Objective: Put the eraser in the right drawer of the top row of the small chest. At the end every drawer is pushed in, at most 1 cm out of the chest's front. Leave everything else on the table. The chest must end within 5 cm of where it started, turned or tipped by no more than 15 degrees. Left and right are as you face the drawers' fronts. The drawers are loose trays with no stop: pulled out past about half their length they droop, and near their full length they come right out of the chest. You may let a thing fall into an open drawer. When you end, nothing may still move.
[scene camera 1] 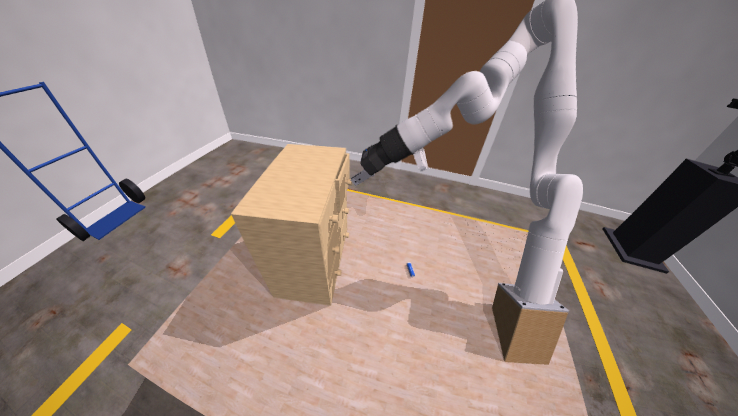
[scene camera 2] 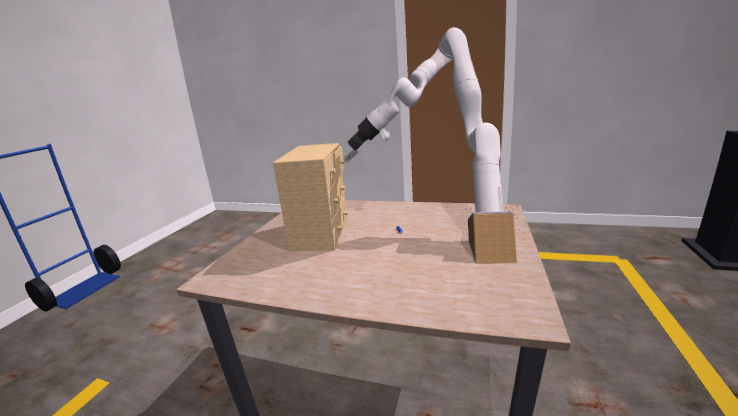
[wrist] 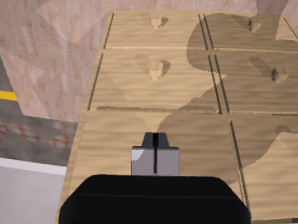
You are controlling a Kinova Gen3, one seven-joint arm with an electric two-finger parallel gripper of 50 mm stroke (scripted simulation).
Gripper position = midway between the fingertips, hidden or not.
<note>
I see my gripper (scene camera 1: 353, 181) and a wooden chest (scene camera 1: 278, 219).
The wooden chest is seen too in scene camera 2 (scene camera 2: 301, 181). My gripper shows as well in the wrist view (wrist: 155, 146).
</note>
